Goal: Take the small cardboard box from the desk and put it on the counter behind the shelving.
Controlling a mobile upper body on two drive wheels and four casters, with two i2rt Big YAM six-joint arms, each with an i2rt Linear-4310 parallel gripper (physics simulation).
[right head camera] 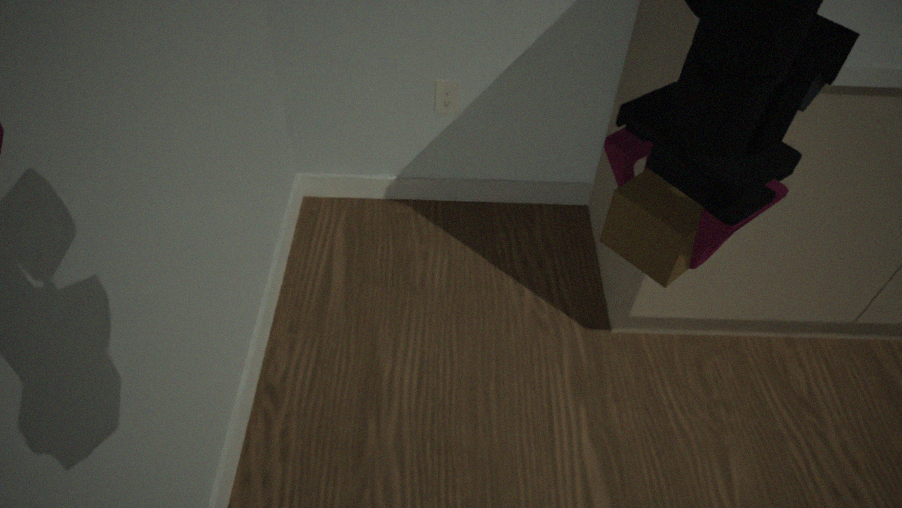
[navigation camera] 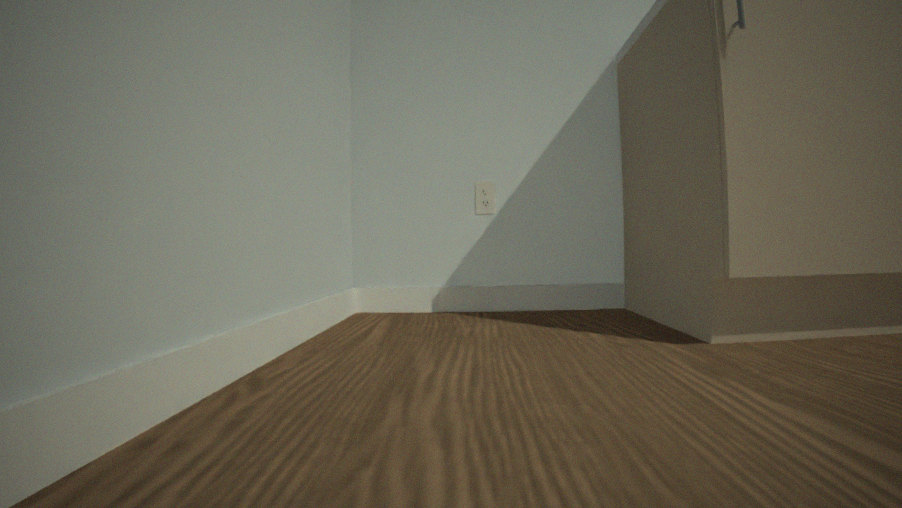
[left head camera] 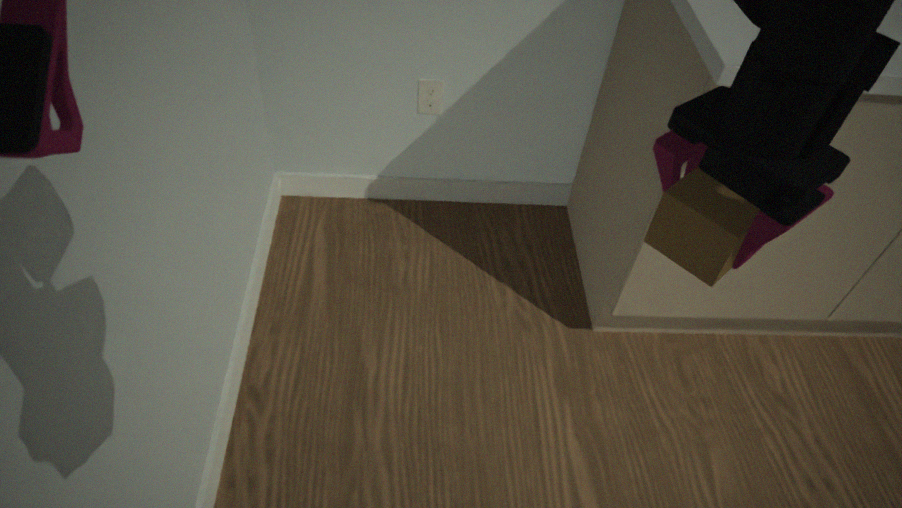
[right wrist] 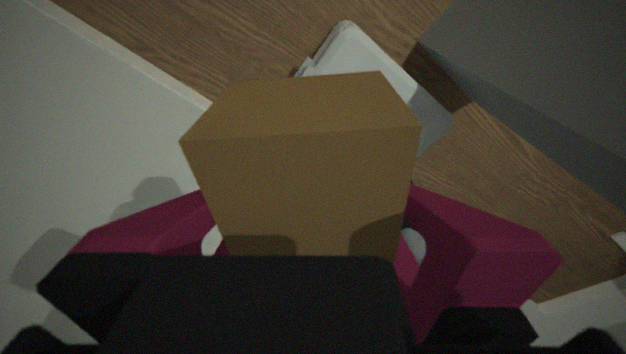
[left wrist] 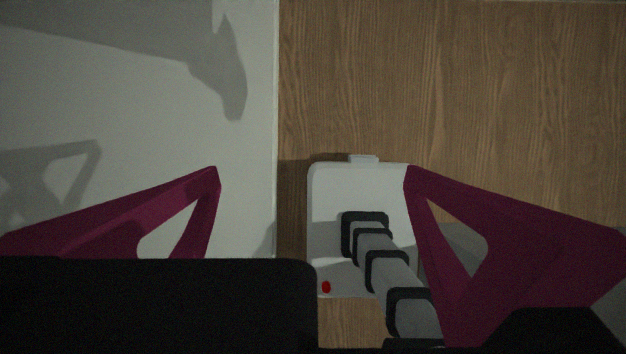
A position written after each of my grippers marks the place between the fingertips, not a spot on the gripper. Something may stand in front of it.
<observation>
I see my left gripper [left wrist: 312, 175], my right gripper [right head camera: 662, 239], a small brown cardboard box [left head camera: 700, 224] and a counter cabinet [left head camera: 827, 276].
The small brown cardboard box shows as well in the right head camera view [right head camera: 650, 223] and in the right wrist view [right wrist: 321, 165]. My right gripper also shows in the left head camera view [left head camera: 703, 239] and in the right wrist view [right wrist: 313, 176]. The counter cabinet shows as well in the right head camera view [right head camera: 814, 265]. The navigation camera view does not show the small brown cardboard box: it is out of frame. The left wrist view does not show the small brown cardboard box: it is out of frame.
</observation>
